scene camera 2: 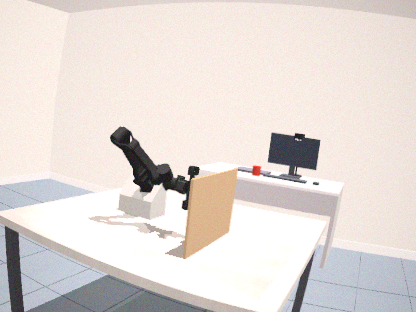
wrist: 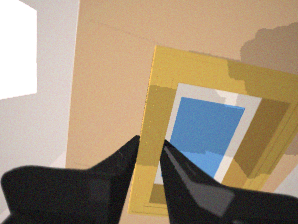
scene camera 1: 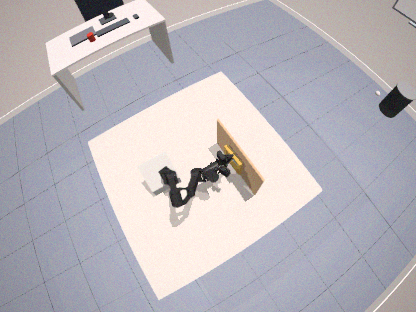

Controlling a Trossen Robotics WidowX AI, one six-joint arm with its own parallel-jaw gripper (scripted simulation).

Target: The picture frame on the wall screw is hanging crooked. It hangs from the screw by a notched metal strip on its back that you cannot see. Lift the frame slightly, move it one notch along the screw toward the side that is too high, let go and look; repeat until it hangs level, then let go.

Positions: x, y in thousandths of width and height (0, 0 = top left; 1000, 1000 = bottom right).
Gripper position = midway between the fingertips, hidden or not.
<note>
In view: the gripper (wrist: 502, 632), a picture frame (wrist: 760, 525) and a wall board (scene camera 2: 508, 633).
The wall board is seen too in the wrist view (wrist: 381, 239) and in scene camera 1 (scene camera 1: 609, 575). Scene camera 2 does not show the picture frame, which is hidden by the wall board.
</note>
